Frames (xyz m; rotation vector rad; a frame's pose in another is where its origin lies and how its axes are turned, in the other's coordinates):
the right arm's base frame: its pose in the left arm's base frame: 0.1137 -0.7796 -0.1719 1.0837 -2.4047 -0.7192
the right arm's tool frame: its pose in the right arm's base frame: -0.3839 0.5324 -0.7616 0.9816 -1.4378 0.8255
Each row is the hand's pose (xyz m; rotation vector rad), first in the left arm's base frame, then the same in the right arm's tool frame.
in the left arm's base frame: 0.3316 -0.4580 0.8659 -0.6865 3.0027 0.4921
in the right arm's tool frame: -0.0967 -0.0852 -0.1913 -0.6214 1.0121 -0.5621
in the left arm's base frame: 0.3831 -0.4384 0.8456 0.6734 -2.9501 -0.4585
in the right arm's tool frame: -0.1001 -0.0520 -0.1430 -0.5944 1.1156 -0.5806
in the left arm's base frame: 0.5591 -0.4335 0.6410 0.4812 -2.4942 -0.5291
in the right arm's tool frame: -0.0109 -0.0068 0.1077 -0.5882 1.6092 -0.4910
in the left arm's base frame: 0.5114 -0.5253 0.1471 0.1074 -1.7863 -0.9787
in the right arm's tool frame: 0.4103 -0.1430 0.3501 -0.8425 2.2468 0.0502
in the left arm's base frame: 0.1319 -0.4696 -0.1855 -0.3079 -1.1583 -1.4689
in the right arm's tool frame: 0.8878 -0.2314 0.2022 -1.1885 2.4487 0.9098
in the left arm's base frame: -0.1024 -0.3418 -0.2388 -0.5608 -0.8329 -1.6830
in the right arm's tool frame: 1.0745 -0.1869 0.0092 -1.3154 2.3672 1.4393
